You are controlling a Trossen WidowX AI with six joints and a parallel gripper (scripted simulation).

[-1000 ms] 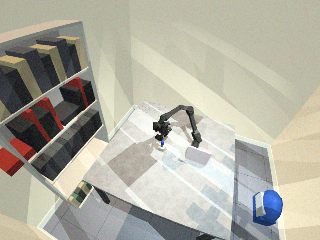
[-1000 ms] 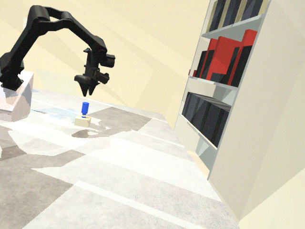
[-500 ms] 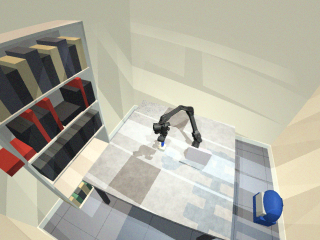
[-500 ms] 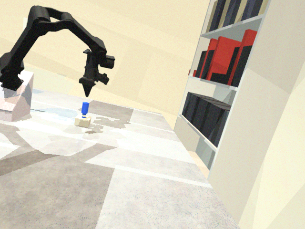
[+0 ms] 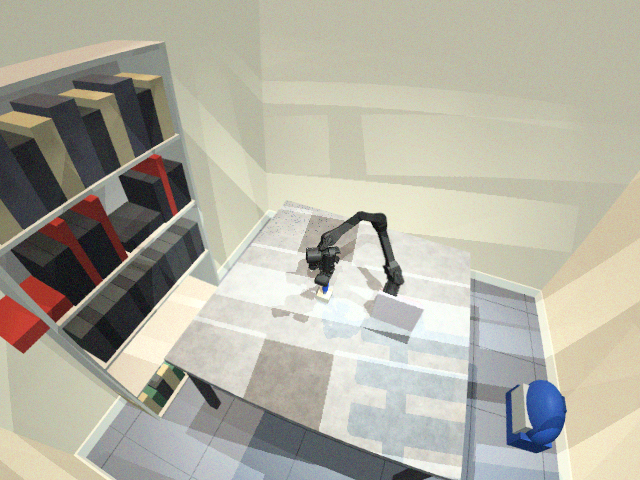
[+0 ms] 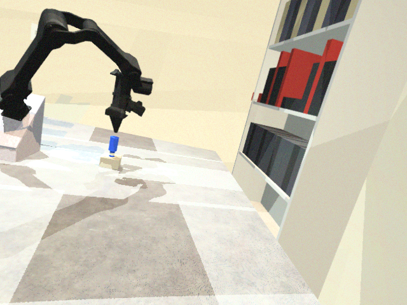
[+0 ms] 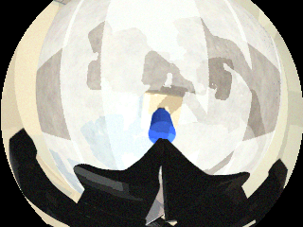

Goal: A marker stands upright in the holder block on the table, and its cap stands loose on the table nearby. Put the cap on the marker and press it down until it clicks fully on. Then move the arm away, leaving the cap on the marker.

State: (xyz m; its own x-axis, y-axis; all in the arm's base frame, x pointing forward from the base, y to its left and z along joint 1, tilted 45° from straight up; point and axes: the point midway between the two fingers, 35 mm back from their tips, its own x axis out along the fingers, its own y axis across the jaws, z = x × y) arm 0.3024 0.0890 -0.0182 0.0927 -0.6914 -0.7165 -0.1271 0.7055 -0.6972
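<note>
Right now my gripper tip is 4 cm above the blue cap. Also, from my gripper tip: tan holder block: 11 cm below.
</note>
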